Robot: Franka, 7 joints.
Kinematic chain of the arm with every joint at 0, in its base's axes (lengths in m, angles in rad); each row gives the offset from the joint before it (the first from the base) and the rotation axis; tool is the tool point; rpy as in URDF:
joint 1: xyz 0 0 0.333 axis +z
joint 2: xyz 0 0 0 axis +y
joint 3: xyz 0 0 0.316 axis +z
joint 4: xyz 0.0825 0 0 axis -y
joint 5: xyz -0.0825 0 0.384 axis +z
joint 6: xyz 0 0 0 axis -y
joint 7: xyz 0.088 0 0 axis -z
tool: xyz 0 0 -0.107 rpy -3.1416 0 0
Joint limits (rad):
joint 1: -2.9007..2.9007
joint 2: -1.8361..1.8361
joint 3: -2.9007..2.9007
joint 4: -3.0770..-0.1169
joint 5: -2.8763..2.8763
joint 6: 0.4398..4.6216
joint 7: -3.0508..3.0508
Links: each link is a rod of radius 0.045 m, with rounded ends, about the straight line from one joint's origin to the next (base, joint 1, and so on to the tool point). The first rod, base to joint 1, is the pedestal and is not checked.
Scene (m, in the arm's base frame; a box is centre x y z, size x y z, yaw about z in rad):
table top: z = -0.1
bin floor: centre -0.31 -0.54 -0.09 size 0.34 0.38 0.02 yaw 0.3
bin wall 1: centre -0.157 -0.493 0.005 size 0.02 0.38 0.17 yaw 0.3
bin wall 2: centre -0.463 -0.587 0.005 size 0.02 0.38 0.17 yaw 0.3
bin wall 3: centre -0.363 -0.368 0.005 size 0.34 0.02 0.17 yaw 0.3
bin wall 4: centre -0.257 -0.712 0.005 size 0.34 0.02 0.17 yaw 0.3
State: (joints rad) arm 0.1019 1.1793 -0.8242 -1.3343 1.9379 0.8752 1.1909
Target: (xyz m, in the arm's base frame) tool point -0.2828 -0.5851 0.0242
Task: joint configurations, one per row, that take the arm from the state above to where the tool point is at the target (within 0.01 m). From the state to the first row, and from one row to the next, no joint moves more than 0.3 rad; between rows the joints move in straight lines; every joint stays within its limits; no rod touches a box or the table.
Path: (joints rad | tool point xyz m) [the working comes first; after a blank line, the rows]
Joints at the target: -1.2519 1.6241 -1.2162 -1.5042 2.0355 1.3783 1.1909
Straight joint move there: touches bin wall 1, bin wall 4.

1: -0.1406 1.2208 -0.9498 -1.4159 1.9414 0.9485 1.1909 | 0.5559 -0.3730 0.1624
2: -0.3830 1.2622 -1.0754 -1.4974 1.9448 1.0219 1.1909 | 0.3841 -0.5398 0.1560
3: -0.6255 1.3037 -1.2011 -1.5790 1.9483 1.0952 1.1909 | 0.1669 -0.6359 0.1641
4: -0.8680 1.3451 -1.3267 -1.6605 1.9517 1.1686 1.1909 | -0.0658 -0.6504 0.1865
5: -1.1104 1.3866 -1.4523 -1.7421 1.9552 1.2419 1.1909 | -0.2828 -0.5851 0.2219
6: -1.2519 1.6241 -1.2162 -1.5042 2.0355 1.3783 1.1909 | -0.2828 -0.5851 0.0242

